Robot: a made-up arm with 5 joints.
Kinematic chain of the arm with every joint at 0, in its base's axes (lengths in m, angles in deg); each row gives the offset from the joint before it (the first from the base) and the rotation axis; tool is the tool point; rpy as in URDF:
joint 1: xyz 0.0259 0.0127 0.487 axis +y
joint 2: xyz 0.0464 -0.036 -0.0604 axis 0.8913 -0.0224 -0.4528
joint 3: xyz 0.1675 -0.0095 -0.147 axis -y
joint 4: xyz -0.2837 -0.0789 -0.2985 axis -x
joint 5: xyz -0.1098 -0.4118 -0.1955 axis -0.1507 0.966 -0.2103
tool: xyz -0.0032 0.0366 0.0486 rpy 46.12 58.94 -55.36
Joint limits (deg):
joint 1: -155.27..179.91
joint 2: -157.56..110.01
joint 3: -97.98..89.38
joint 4: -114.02..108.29
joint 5: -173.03..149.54
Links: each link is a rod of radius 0.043 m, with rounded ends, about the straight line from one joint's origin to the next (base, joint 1, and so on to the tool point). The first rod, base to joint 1, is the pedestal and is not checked.
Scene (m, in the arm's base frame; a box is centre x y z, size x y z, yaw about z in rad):
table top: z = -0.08
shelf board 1: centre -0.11 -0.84 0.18 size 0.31 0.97 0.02 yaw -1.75
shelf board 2: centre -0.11 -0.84 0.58 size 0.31 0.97 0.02 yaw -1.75
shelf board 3: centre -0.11 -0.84 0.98 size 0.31 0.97 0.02 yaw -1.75
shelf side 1: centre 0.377 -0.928 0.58 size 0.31 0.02 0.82 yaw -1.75
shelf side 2: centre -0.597 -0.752 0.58 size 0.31 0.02 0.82 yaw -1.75
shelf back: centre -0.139 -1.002 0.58 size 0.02 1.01 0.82 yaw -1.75
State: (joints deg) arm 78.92 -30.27 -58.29 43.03 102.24
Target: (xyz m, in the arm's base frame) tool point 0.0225 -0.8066 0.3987
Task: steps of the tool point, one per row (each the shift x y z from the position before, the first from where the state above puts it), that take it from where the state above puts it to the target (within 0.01 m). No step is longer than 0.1 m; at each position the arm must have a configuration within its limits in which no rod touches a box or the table.
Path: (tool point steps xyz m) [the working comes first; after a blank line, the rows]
Joints at the target: 75.72 -54.02 -9.50 8.00 112.75
Straight joint move there: touches shelf board 2.

1: -0.0633 -0.0429 -0.0084
2: -0.0663 -0.0445 -0.0162
3: -0.0705 -0.0423 -0.0231
4: -0.0758 -0.0361 -0.0283
5: 0.0124 -0.0587 -0.0379
6: 0.0214 -0.0511 -0.0227
7: 0.0247 -0.0429 -0.0048

